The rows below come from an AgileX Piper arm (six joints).
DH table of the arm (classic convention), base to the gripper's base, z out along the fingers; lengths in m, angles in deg. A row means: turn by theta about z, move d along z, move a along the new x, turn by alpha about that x. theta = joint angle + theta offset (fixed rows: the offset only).
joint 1: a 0; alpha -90; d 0.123; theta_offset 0
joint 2: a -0.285; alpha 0; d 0; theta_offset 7.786
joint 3: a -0.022; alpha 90; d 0; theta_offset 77.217
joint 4: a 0; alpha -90; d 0.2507; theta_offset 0
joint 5: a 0; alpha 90; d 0; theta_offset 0
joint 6: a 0; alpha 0; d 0.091; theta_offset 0
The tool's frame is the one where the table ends.
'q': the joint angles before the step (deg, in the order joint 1, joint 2, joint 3, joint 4, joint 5, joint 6). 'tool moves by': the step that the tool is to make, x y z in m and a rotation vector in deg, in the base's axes. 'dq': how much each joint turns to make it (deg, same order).
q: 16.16, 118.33, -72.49, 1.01, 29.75, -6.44
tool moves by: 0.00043, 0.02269, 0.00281, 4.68, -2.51, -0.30
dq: 2.49, 0.21, -0.50, 5.66, -3.47, -1.15
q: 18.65, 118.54, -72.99, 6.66, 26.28, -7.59
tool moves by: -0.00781, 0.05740, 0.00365, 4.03, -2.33, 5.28
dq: 7.34, 1.53, -3.05, 4.73, -2.11, -1.36
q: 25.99, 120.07, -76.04, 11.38, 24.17, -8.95
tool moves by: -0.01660, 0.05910, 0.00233, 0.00, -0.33, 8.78
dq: 7.82, 2.47, -5.14, -0.33, 2.47, -0.43
